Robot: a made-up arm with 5 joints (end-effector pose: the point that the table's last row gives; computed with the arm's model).
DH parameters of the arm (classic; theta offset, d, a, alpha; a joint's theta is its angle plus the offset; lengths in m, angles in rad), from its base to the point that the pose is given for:
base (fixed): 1.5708 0.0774 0 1.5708
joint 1: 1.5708 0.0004 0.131 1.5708
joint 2: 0 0.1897 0.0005 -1.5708
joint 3: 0 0.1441 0.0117 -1.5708
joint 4: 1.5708 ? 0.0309 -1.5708
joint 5: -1.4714 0 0.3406 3.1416
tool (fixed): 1.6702 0.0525 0 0
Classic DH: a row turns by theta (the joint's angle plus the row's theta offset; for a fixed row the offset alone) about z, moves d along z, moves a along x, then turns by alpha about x.
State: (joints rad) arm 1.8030 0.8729 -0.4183 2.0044 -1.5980
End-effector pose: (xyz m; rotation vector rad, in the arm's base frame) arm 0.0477 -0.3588 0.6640 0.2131 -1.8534 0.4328
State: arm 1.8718 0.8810 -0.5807 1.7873 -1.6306
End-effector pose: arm 0.0440 -0.3311 0.6960 0.2502 -1.9241 0.7042
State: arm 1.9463 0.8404 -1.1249 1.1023 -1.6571
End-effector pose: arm -0.0149 -0.0502 0.7528 0.1030 -1.7283 1.6325
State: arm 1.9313 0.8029 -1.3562 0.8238 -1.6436
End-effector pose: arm -0.0210 0.1159 0.7022 -0.0227 -1.4137 1.9509
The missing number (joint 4, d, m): -0.4121
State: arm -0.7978 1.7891 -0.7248 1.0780 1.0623
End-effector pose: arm -0.3586 0.3521 0.1129 -1.1952 0.3914 -0.4961
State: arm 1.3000 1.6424 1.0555 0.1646 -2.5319
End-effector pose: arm 0.6063 0.3455 0.4357 2.6045 -1.1937 0.9569
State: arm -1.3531 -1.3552 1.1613 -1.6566 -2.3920
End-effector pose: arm -0.4488 0.5397 -0.4609 -0.6901 -1.8458 -2.2374
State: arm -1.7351 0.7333 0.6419 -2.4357 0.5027
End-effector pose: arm 0.3750 -0.0110 -0.1488 -0.1811 2.5248 -1.8484
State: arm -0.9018 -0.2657 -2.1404 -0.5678 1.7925
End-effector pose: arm 0.0283 -0.2821 -0.2947 1.4062 2.1546 0.7714
